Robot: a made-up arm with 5 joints. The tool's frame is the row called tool.
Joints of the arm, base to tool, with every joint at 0 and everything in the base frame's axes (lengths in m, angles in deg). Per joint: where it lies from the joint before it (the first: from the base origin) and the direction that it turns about. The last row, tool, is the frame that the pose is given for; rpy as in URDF.
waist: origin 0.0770 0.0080 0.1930 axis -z
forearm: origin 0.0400 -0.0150 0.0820 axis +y
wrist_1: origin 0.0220 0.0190 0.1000 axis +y
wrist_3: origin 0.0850 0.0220 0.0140 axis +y
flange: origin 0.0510 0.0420 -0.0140 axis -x
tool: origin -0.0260 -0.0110 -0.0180 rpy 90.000 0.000 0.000
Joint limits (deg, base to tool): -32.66..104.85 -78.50..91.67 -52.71..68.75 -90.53..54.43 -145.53..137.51
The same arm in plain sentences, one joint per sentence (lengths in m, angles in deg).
The arm has five revolute joints in a row. What follows holds with every joint at zero, and every direction is one of the base frame's. The first joint sits 0.0770 m along +x and 0.0080 m along +y and 0.1930 m along +z from the base frame's origin and rotates about -z, from -32.66 to 104.85 deg. The second joint sits 0.0400 m along +x and 0.0150 m along -y and 0.0820 m along +z from the first joint and rotates about +y, from -78.50 to 91.67 deg. The third joint sits 0.0220 m along +x and 0.0190 m along +y and 0.1000 m along +z from the second joint and rotates about +y, from -52.71 to 68.75 deg. The fourth joint sits 0.0850 m along +x and 0.0220 m along +y and 0.0140 m along +z from the third joint and rotates about +y, from -90.53 to 54.43 deg. The fifth joint sits 0.0510 m along +x and 0.0420 m along +y and 0.0140 m along -z from the fourth joint and rotates about -x, from -145.53 to 137.51 deg. The tool frame, which is the frame that the pose is given for, sits 0.0260 m along -x and 0.0110 m along -y and 0.0180 m along -z from the fifth joint; its axes are the base frame's turned by roll 90.00, pitch 0.00 and yaw 0.00 deg (as in URDF: about the fixed x, then y, then z).
